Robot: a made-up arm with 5 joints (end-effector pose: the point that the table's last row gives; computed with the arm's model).
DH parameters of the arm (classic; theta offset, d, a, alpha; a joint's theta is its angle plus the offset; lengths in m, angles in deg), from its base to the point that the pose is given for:
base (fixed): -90 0.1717 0 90
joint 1: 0 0.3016 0.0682 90
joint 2: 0 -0.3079 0.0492 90
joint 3: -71.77 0 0.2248 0
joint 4: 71.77 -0.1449 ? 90
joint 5: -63.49 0 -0.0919 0
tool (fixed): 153.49 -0.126 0 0
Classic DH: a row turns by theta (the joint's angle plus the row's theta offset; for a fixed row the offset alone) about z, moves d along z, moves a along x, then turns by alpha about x.
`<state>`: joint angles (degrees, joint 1 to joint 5).
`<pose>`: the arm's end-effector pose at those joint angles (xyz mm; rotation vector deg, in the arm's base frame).
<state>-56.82 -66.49 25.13 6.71 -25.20</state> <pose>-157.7 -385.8 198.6 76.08 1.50 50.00</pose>
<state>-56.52 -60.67 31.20 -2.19 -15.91</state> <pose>-162.6 -387.6 177.6 76.33 -4.84 50.91</pose>
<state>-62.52 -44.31 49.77 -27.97 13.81</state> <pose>-212.3 -369.4 63.1 78.62 -26.80 56.68</pose>
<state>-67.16 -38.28 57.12 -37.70 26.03</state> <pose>-244.1 -343.4 7.4 79.78 -36.51 59.31</pose>
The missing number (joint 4, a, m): 0.0526
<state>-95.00 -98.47 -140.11 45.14 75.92</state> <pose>-290.1 -142.2 -74.6 -62.79 -80.52 47.33</pose>
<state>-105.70 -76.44 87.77 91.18 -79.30</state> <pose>-189.2 -305.2 -108.5 -21.94 -96.57 -127.40</pose>
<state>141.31 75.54 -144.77 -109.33 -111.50</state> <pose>-52.9 -63.4 31.3 36.49 -61.91 -55.01</pose>
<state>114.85 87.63 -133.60 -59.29 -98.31</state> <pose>11.7 249.5 -11.1 65.33 -5.43 -16.81</pose>
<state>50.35 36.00 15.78 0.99 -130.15</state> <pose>-597.7 133.4 532.1 6.44 -52.86 -153.77</pose>
